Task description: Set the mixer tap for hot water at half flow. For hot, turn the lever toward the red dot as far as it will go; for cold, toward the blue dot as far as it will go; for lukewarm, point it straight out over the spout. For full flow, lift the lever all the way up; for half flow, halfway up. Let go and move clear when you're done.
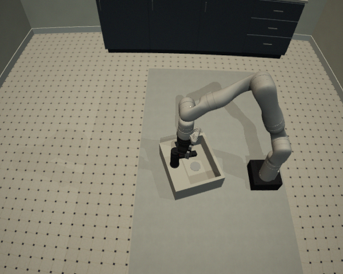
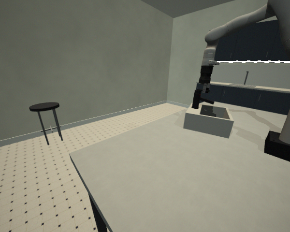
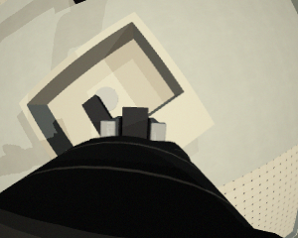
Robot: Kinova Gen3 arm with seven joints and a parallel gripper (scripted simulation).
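My hand is 2 cm short of the lever and 1 cm to the left of it. The rest, counted from my hand: sink basin 23 cm below, 6 cm to the right, 4 cm behind.
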